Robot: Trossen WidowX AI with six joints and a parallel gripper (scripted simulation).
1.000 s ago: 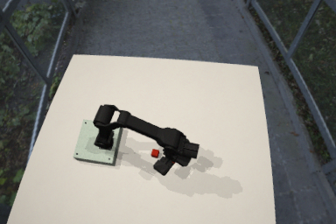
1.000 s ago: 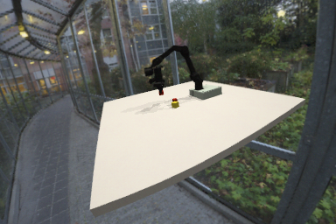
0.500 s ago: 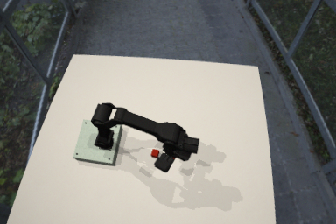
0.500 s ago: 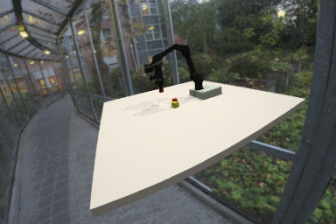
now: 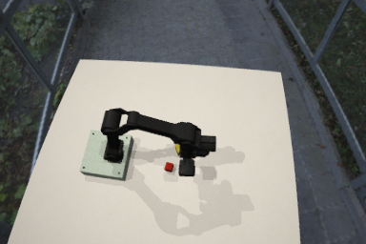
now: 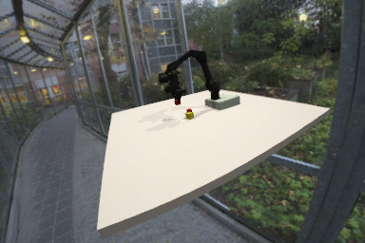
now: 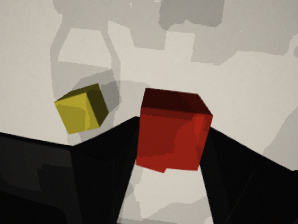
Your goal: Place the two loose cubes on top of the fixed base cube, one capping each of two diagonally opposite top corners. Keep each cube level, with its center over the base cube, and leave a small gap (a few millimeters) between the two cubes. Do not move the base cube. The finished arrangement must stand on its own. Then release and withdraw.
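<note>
The yellow base cube lies 40 mm behind my gripper tip, 90 mm to the left of it and 90 mm below it. From my gripper tip the other things lie so: red cube: 80 mm behind, 10 mm to the right, 100 mm below.
</note>
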